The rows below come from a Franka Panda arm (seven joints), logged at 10 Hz.
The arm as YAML. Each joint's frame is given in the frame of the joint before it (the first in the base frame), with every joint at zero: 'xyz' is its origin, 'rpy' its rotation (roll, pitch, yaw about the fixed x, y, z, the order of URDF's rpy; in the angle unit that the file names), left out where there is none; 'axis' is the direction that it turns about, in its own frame. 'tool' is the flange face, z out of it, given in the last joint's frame.
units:
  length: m
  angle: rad
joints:
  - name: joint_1
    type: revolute
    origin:
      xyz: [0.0, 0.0, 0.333]
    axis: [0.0, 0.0, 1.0]
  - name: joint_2
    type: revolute
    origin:
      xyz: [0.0, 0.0, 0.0]
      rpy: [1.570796, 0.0, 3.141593]
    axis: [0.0, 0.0, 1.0]
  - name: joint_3
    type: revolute
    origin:
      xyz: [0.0, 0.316, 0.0]
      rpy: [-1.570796, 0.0, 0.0]
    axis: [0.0, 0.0, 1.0]
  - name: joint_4
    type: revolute
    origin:
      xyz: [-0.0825, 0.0, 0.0]
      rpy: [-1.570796, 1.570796, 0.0]
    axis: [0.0, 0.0, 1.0]
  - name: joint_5
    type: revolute
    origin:
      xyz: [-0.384, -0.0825, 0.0]
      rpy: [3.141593, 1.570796, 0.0]
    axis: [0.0, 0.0, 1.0]
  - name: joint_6
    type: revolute
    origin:
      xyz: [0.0, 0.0, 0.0]
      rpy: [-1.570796, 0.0, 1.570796]
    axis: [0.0, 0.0, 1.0]
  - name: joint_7
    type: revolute
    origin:
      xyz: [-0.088, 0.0, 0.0]
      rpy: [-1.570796, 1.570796, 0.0]
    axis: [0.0, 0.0, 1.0]
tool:
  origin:
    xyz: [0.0, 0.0, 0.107]
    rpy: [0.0, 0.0, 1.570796]
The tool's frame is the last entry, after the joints.
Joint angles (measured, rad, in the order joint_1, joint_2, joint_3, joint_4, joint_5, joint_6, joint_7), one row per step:
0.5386, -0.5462, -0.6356, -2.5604, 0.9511, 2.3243, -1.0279
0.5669, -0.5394, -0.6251, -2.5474, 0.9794, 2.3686, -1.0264
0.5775, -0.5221, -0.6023, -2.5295, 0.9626, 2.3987, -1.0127
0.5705, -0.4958, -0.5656, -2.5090, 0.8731, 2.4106, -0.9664
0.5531, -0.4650, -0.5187, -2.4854, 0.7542, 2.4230, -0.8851
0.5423, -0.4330, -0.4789, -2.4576, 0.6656, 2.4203, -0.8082
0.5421, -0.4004, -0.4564, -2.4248, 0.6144, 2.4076, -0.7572
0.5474, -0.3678, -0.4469, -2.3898, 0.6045, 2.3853, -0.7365
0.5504, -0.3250, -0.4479, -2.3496, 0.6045, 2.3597, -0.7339
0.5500, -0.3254, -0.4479, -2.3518, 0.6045, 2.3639, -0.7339
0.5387, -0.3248, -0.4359, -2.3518, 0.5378, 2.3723, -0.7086
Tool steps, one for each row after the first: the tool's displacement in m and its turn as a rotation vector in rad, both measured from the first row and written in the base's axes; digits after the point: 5 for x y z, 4 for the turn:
0.00642, 0.00934, 0.00639, -0.0017, -0.0184, -0.0186
0.01298, 0.01840, 0.01226, -0.0411, -0.0303, -0.0177
0.01920, 0.02890, 0.01681, -0.1318, -0.0260, 0.0103
0.02618, 0.04009, 0.02186, -0.2398, -0.0073, 0.0271
0.03338, 0.05337, 0.02619, -0.3162, 0.0174, 0.0399
0.04140, 0.06487, 0.02975, -0.3612, 0.0374, 0.0518
0.04960, 0.07414, 0.03217, -0.3746, 0.0540, 0.0661
0.06049, 0.07848, 0.03138, -0.3862, 0.0706, 0.0791
0.06036, 0.07801, 0.03082, -0.3869, 0.0698, 0.0762
0.06065, 0.07729, 0.03162, -0.4428, 0.0648, 0.0789

